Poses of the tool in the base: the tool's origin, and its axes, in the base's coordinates. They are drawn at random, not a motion.
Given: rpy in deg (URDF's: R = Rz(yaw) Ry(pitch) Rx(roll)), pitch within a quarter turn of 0, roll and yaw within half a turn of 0; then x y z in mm.
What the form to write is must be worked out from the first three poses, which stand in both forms.
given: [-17.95 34.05 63.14 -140 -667 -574]
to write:
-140 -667 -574
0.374 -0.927 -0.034
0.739 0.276 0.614
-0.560 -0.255 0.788

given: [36.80 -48.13 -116.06 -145 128 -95]
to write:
-145 128 -95
-0.293 0.915 -0.276
-0.600 0.049 0.799
0.745 0.400 0.534

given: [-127.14 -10.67 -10.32 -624 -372 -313]
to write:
-624 -372 -313
0.967 0.037 0.253
-0.176 -0.620 0.764
0.185 -0.783 -0.593

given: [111.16 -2.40 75.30 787 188 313]
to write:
787 188 313
0.254 0.339 0.906
0.966 -0.129 -0.222
0.042 0.932 -0.361

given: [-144.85 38.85 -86.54 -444 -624 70]
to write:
-444 -624 70
0.047 -0.838 0.544
-0.777 0.311 0.547
-0.627 -0.448 -0.637

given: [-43.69 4.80 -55.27 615 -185 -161]
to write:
615 -185 -161
0.568 0.561 0.602
-0.819 0.459 0.344
-0.084 -0.688 0.721

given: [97.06 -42.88 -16.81 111 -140 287]
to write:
111 -140 287
0.701 -0.682 -0.207
-0.212 0.078 -0.974
0.680 0.727 -0.090

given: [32.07 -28.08 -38.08 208 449 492]
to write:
208 449 492
0.694 0.326 -0.641
-0.544 0.821 -0.172
0.471 0.468 0.748

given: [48.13 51.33 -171.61 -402 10 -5]
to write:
-402 10 -5
-0.618 -0.478 -0.624
-0.091 -0.745 0.661
-0.781 0.465 0.417

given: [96.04 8.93 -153.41 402 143 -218]
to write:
402 143 -218
-0.883 -0.185 -0.431
-0.442 0.025 0.897
-0.155 0.982 -0.104

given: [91.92 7.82 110.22 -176 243 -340]
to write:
-176 243 -340
-0.342 -0.016 0.939
0.930 0.139 0.341
-0.136 0.990 -0.033

